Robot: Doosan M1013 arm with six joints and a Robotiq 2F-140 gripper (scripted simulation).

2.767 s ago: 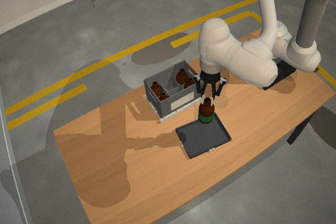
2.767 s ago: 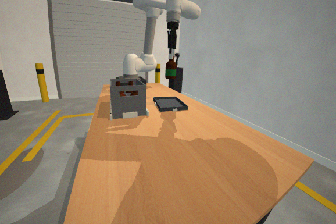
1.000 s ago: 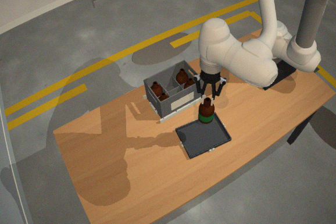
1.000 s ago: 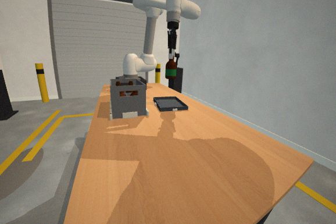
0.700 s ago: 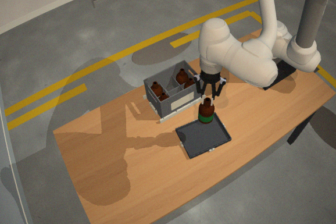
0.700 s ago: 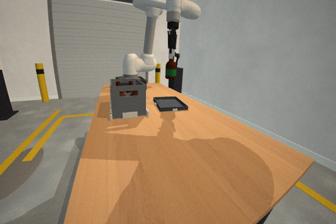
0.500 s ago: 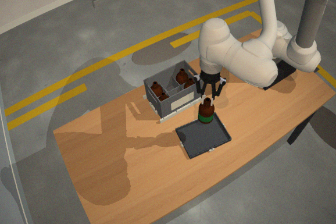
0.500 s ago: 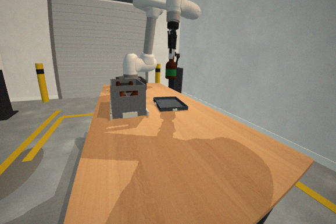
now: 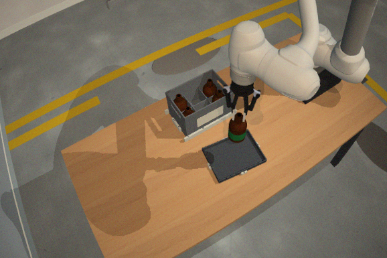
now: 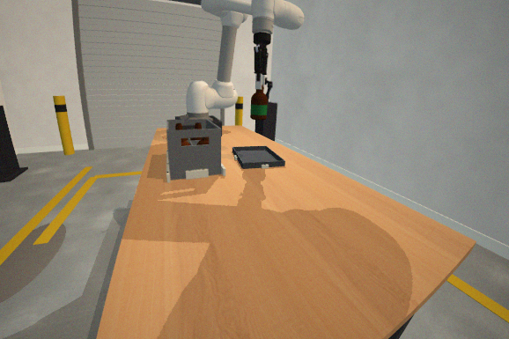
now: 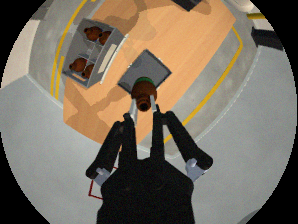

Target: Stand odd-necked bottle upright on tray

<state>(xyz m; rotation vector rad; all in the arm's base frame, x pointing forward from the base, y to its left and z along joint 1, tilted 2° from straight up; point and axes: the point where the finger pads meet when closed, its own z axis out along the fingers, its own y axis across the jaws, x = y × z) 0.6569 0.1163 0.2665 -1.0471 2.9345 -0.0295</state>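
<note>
The glass bottle is 9 cm below my hand. The rest, counted from my hand: dark tray (34 cm below); grey crate (3 cm behind, 30 cm to the right, 27 cm below).
</note>
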